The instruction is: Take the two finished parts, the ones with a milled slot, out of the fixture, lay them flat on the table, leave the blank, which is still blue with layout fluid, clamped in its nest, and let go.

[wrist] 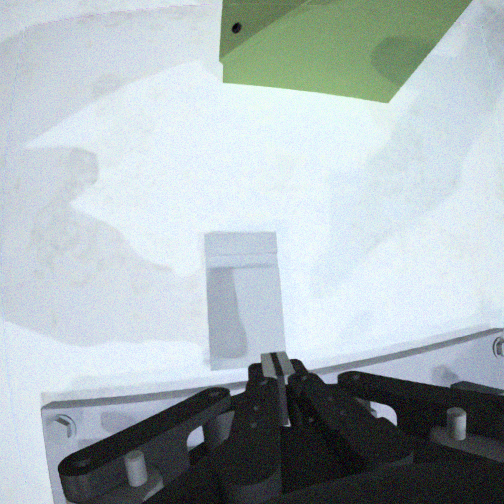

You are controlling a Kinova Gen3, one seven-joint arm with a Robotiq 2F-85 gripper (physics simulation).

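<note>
A grey rectangular part lies flat on the white table just beyond my fingertips. It has a lighter band across its far end, and a shadow falls on its left half. My gripper is low in the frame with its black fingers closed together. Only a thin grey strip shows between them, and I cannot tell whether it is the finger pads or a thin piece. The near edge of the part runs behind the fingertips. A green fixture block with a small dark hole sits at the top. No blue blank is in view.
The green block fills the top centre and right of the view. Large soft shadows of the arm fall on the table at the left. The gripper's light mounting plate and black linkage fill the bottom.
</note>
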